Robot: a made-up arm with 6 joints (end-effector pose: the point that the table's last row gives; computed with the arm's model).
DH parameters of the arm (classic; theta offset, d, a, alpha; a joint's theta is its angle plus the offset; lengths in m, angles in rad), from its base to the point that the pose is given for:
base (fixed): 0.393 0 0.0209 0
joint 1: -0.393 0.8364 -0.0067 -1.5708
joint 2: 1.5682 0 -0.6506 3.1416
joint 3: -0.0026 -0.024 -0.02 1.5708
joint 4: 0 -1.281 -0.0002 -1.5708
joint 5: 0 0.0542 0.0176 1.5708
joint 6: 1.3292 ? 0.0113 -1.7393
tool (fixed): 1.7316 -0.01 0 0
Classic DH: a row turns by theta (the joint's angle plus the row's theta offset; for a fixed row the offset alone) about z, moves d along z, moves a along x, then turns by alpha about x.
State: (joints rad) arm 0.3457 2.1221 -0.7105 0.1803 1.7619 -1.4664
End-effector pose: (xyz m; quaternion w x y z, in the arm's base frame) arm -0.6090 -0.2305 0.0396 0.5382 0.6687 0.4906 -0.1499
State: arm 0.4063 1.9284 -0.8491 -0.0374 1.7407 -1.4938
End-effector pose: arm -0.5182 -0.2450 0.0947 0.6134 0.6363 0.4374 -0.1658
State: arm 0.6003 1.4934 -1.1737 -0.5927 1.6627 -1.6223
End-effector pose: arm -0.3810 -0.3025 0.2697 0.7498 0.5729 0.2643 -0.1994
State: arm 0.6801 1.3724 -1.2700 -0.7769 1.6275 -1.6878
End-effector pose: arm -0.3559 -0.3333 0.3283 0.7767 0.5622 0.1969 -0.2045
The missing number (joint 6, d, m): -0.0345
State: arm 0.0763 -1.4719 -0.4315 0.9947 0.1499 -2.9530
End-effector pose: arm -0.0175 0.0039 2.0609 0.3568 0.6871 -0.1863 0.6048
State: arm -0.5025 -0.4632 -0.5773 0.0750 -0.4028 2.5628
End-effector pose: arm 0.8842 -0.5023 1.2775 0.3625 -0.8228 0.4272 0.0952
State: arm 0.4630 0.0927 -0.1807 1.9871 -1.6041 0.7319
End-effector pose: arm 1.1633 0.6044 1.2367 0.2399 -0.7590 0.4545 -0.3996
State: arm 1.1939 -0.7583 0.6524 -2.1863 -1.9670 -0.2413
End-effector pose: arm -0.1368 -0.1880 2.5280 0.1853 0.2398 -0.2898 -0.9078
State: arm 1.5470 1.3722 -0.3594 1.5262 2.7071 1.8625
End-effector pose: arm -0.0089 0.5221 -0.2846 0.4314 0.2200 -0.5554 0.6761
